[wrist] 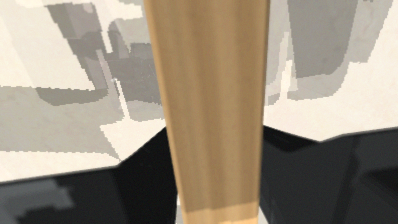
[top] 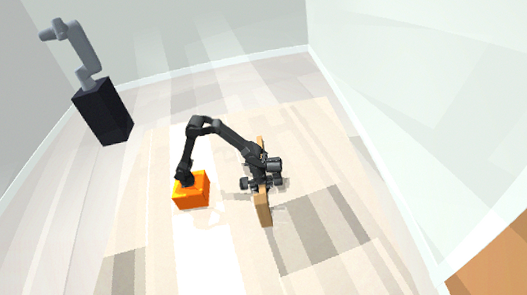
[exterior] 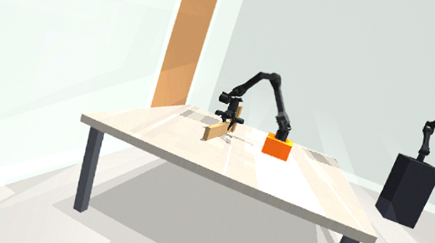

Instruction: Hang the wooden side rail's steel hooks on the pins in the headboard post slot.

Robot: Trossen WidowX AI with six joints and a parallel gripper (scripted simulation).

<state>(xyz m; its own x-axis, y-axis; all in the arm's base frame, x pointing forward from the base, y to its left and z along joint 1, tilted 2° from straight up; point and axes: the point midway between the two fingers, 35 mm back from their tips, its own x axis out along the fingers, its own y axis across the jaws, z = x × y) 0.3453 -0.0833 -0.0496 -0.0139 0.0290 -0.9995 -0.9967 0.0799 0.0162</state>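
Now: the wooden headboard post 1 cm behind my gripper tip, 14 cm to the right of it and 6 cm above it.
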